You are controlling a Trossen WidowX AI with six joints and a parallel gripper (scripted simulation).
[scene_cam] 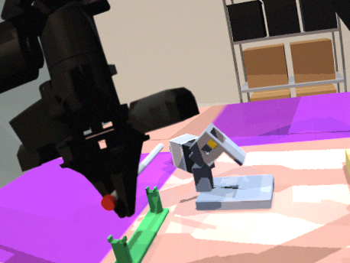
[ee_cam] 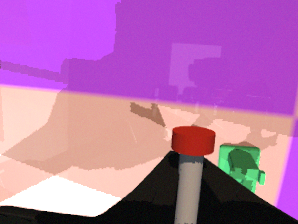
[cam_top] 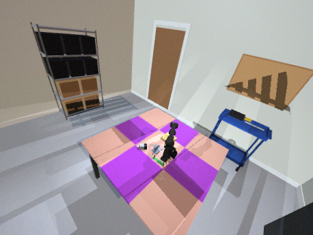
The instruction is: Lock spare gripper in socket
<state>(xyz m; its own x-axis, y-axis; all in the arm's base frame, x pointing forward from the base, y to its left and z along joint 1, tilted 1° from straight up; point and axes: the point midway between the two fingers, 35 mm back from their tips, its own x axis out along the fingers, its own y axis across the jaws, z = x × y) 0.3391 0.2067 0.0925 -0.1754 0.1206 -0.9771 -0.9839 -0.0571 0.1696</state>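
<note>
Now: the green cradle 5 cm ahead of my gripper tip, 8 cm to the right of it and 6 cm below it. From my gripper tip the other things lie so: spare gripper: 6 cm ahead, 33 cm to the right, 6 cm below; mount: 4 cm behind, 20 cm to the right, 3 cm below.
</note>
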